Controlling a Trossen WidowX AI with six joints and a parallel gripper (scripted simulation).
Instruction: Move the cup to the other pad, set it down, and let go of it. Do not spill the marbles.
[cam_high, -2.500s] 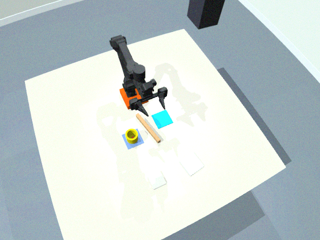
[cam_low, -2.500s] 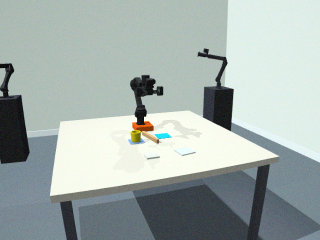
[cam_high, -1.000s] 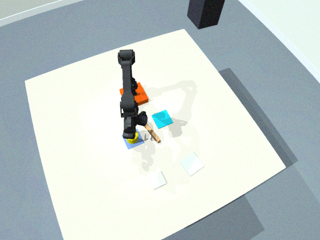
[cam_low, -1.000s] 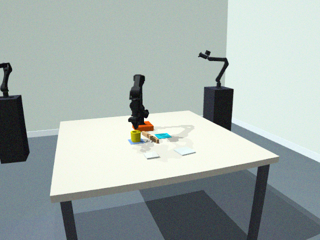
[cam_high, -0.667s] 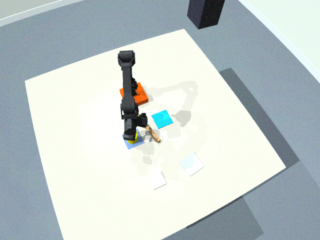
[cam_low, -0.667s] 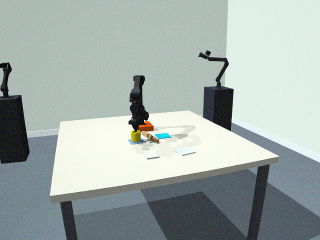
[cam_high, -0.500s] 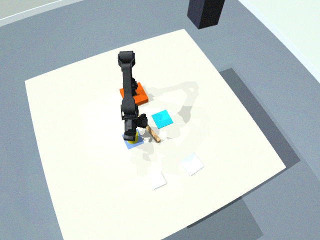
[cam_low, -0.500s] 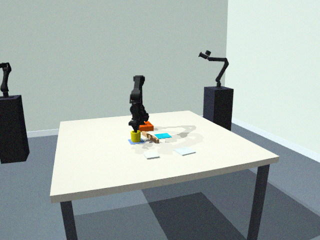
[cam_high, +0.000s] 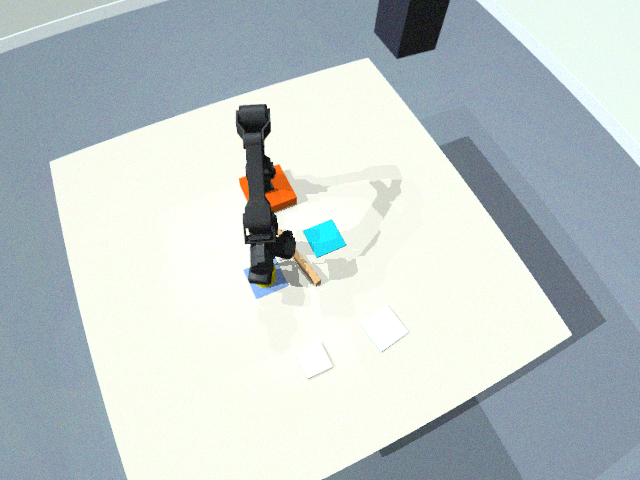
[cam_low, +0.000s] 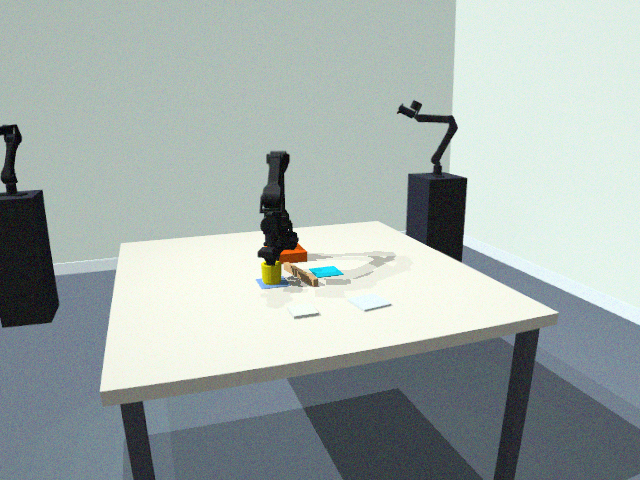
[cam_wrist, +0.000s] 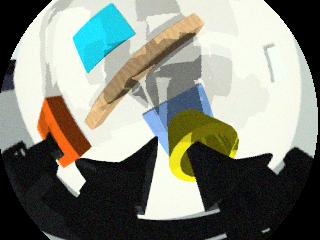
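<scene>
Right now the cyan pad is 30 mm behind my gripper tip, 200 mm to the left of it and 50 mm below it. The rest, counted from my gripper tip: wooden bar: 100 mm to the left, 30 mm below.
</scene>
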